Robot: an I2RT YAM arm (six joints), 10 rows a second.
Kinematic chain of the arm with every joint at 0, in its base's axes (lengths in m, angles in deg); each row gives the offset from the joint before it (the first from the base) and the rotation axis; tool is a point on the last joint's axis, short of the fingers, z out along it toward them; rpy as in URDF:
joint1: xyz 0 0 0.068 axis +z
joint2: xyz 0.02 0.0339 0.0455 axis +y
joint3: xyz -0.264 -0.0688 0 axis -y
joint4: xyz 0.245 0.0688 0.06 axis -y
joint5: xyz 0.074 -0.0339 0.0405 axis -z
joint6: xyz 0.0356 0 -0.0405 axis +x
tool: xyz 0 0 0 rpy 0 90 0
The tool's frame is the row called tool.
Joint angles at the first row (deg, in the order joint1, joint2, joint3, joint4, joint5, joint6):
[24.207, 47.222, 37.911, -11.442, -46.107, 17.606]
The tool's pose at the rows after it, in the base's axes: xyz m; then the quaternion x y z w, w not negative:
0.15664, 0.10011, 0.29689, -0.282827, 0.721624, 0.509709, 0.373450
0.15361, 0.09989, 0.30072, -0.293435, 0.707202, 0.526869, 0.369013
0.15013, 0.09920, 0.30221, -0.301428, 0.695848, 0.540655, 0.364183
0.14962, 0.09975, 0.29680, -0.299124, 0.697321, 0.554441, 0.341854
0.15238, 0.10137, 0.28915, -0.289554, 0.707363, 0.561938, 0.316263
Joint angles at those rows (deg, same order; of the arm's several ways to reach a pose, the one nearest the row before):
[24.205, 47.069, 37.911, -8.930, -49.540, 18.414]
[24.206, 46.393, 37.868, -7.813, -52.184, 19.420]
[24.207, 45.516, 37.387, -6.788, -54.325, 20.404]
[24.207, 45.737, 36.490, -6.610, -56.336, 21.824]
[24.206, 47.024, 35.899, -7.071, -57.364, 22.895]

